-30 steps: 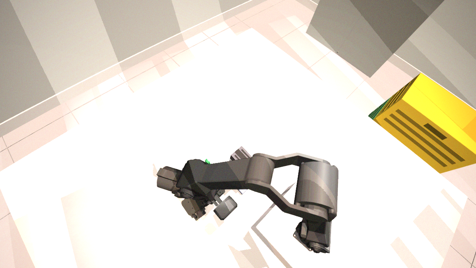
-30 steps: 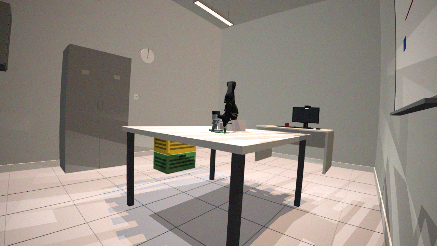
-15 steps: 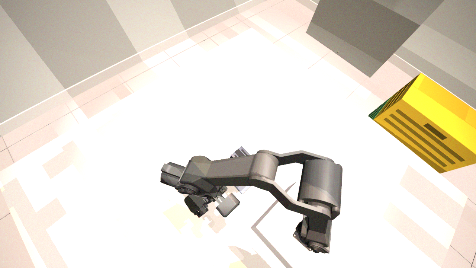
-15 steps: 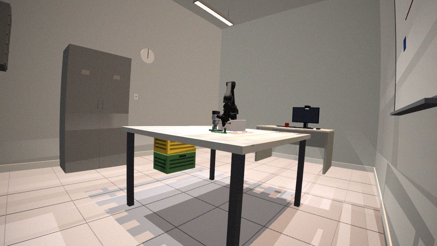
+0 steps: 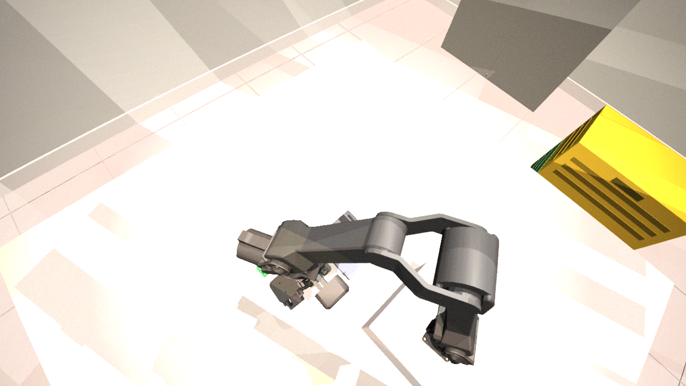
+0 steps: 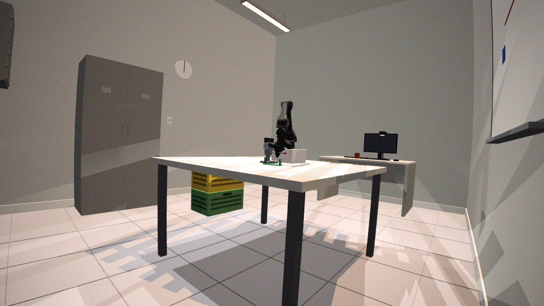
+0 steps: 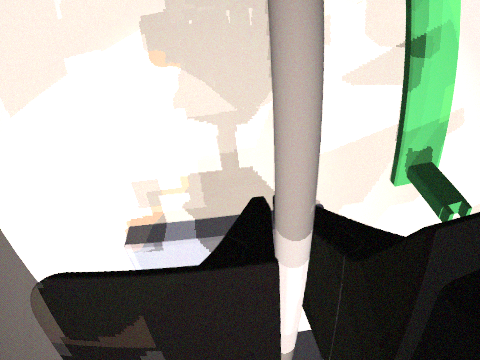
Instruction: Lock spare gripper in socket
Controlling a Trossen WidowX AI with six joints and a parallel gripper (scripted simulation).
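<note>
The socket is 2 cm behind my gripper tip and 8 cm to the right of it. From my gripper tip the other things lie so: pin cradle: 9 cm ahead, 3 cm to the left, 2 cm below; then spare gripper: 1 cm behind, 8 cm to the right, 8 cm above.
</note>
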